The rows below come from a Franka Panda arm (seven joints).
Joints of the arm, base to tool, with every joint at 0 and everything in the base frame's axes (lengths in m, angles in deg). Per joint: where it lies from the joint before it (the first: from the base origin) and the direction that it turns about. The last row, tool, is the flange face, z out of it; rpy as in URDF.
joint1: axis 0 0 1 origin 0 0 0.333
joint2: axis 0 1 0 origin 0 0 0
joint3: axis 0 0 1 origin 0 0 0.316
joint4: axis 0 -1 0 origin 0.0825 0 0
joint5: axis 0 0 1 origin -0.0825 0 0.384
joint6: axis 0 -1 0 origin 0 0 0
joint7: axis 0 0 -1 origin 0.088 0 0
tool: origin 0 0 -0.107 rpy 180 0 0
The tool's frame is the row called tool.
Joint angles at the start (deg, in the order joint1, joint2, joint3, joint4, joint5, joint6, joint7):
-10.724, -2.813, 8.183, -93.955, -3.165, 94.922, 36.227
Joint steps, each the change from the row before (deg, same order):
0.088, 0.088, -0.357, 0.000, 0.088, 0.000, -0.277
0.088, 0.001, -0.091, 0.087, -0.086, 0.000, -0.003
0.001, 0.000, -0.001, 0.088, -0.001, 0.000, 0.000
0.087, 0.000, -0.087, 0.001, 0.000, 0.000, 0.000
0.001, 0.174, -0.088, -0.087, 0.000, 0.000, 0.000
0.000, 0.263, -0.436, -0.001, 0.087, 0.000, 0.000
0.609, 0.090, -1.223, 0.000, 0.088, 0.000, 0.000
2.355, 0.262, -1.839, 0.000, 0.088, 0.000, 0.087
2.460, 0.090, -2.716, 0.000, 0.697, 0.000, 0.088
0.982, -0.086, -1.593, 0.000, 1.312, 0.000, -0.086
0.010, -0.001, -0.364, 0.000, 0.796, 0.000, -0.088
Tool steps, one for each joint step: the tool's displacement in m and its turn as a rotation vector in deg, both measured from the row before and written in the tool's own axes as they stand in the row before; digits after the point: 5 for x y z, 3 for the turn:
0.00176, 0.00182, 0.00100, 0.021, -0.141, -0.005
0.00021, 0.00014, -0.00072, -0.016, 0.118, -0.003
0.00010, -0.00002, -0.00073, 0.050, 0.072, 0.005
0.00001, 0.00002, -0.00001, 0.004, -0.001, 0.000
0.00103, 0.00028, 0.00248, -0.137, -0.227, 0.073
0.00331, 0.00271, 0.00283, -0.075, -0.297, 0.429
0.00373, 0.00468, 0.00119, 0.020, -0.161, 0.617
-0.00188, -0.00459, 0.00227, 0.033, -0.304, -0.430
0.00126, 0.00114, 0.00100, 0.569, -0.535, 0.403
0.00193, 0.00341, -0.00064, 1.114, -0.725, 0.641
0.00121, 0.00170, 0.00003, 0.635, -0.464, 0.334

